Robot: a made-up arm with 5 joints. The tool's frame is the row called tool. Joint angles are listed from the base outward.
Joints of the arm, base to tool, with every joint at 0 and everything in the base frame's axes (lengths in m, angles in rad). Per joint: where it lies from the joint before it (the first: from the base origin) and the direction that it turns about. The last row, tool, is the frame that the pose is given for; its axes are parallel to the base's.
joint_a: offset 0.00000 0.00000 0.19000 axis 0 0 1
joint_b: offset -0.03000 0.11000 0.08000 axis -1 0 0
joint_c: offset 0.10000 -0.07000 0.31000 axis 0 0 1
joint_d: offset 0.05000 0.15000 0.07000 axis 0 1 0
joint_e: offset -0.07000 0.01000 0.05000 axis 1 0 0
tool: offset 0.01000 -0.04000 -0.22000
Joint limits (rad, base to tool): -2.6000..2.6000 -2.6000..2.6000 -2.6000..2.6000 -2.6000..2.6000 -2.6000..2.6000
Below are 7 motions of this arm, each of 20 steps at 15 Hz.
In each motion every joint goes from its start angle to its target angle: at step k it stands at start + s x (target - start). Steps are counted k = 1, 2, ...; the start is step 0. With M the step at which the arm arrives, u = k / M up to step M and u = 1 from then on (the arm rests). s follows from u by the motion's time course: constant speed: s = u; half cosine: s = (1 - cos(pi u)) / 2; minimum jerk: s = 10 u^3 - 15 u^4 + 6 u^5.
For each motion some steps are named. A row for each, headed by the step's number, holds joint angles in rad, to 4 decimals.
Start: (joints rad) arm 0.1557 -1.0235 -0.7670 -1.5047 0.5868
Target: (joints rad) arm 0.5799 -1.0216 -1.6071 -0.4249 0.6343
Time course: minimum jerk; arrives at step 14
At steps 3, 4, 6, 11, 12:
3: 0.1852 -1.0234 -0.8254 -1.4297 0.5901
4: 0.2171 -1.0232 -0.8886 -1.3485 0.5937
6: 0.3118 -1.0228 -1.0761 -1.1075 0.6043
11: 0.5504 -1.0217 -1.5487 -0.4999 0.6310
12: 0.5700 -1.0216 -1.5876 -0.4500 0.6332

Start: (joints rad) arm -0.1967 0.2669 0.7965 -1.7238 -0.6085
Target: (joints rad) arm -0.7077 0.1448 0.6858 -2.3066 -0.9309
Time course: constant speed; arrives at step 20
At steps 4, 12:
4: -0.2989 0.2425 0.7744 -1.8404 -0.6730
12: -0.5033 0.1936 0.7301 -2.0735 -0.8019

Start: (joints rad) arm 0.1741 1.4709 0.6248 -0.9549 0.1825
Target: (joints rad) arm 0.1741 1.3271 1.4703 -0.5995 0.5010
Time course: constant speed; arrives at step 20
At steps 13, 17, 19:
13: 0.1741 1.3774 1.1744 -0.7239 0.3895
17: 0.1741 1.3487 1.3435 -0.6528 0.4532
19: 0.1741 1.3343 1.4280 -0.6173 0.4851

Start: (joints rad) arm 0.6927 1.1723 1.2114 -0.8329 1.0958
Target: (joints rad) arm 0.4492 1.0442 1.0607 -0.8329 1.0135
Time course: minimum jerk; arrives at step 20
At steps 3, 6, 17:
3: 0.6862 1.1689 1.2074 -0.8329 1.0936
6: 0.6530 1.1514 1.1868 -0.8329 1.0824
17: 0.4557 1.0476 1.0647 -0.8329 1.0157

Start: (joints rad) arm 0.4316 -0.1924 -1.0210 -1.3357 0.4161
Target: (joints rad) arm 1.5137 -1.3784 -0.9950 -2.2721 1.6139
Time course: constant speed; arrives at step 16
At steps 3, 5, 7, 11, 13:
3: 0.6345 -0.4148 -1.0161 -1.5113 0.6407
5: 0.7698 -0.5630 -1.0129 -1.6283 0.7904
7: 0.9050 -0.7113 -1.0096 -1.7454 0.9401
11: 1.1755 -1.0078 -1.0031 -1.9795 1.2396
13: 1.3108 -1.1560 -0.9999 -2.0965 1.3893

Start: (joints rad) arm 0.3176 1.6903 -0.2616 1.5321 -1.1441
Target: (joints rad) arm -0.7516 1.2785 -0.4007 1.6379 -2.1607
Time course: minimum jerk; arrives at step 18
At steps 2, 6, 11, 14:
2: 0.3053 1.6856 -0.2632 1.5333 -1.1558
6: 0.0932 1.6039 -0.2908 1.5543 -1.3575
11: -0.4325 1.4014 -0.3592 1.6063 -1.8573
14: -0.6699 1.3100 -0.3901 1.6298 -2.0830

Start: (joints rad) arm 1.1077 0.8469 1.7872 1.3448 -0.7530
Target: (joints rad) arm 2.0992 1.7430 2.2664 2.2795 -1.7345
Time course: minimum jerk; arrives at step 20
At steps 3, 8, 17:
3: 1.1341 0.8707 1.8000 1.3697 -0.7791
8: 1.4224 1.1314 1.9393 1.6415 -1.0646
17: 2.0728 1.7192 2.2536 2.2546 -1.7084

